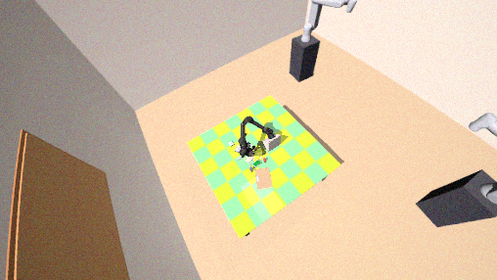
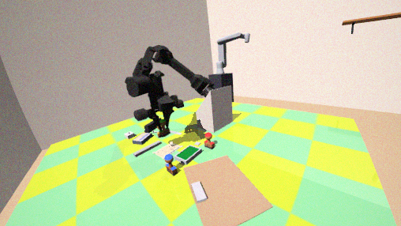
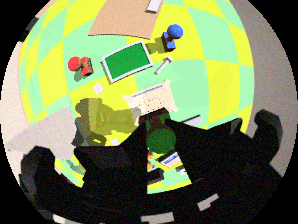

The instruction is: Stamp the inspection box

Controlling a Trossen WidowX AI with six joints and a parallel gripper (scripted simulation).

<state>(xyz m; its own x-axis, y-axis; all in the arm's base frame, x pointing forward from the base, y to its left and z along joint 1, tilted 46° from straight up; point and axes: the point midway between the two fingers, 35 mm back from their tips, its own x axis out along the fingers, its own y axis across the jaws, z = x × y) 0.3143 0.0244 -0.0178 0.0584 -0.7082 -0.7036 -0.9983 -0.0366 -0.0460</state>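
Right now my gripper tip is 9 cm above the white card and 1 cm short of it. Also, from my gripper tip: orange-knobbed stamp (14 cm to the right, 7 cm below, 3 cm behind); green ink pad (10 cm to the left, 9 cm below, 3 cm behind); long grey bar (9 cm below, 7 cm to the right, 7 cm ahead).
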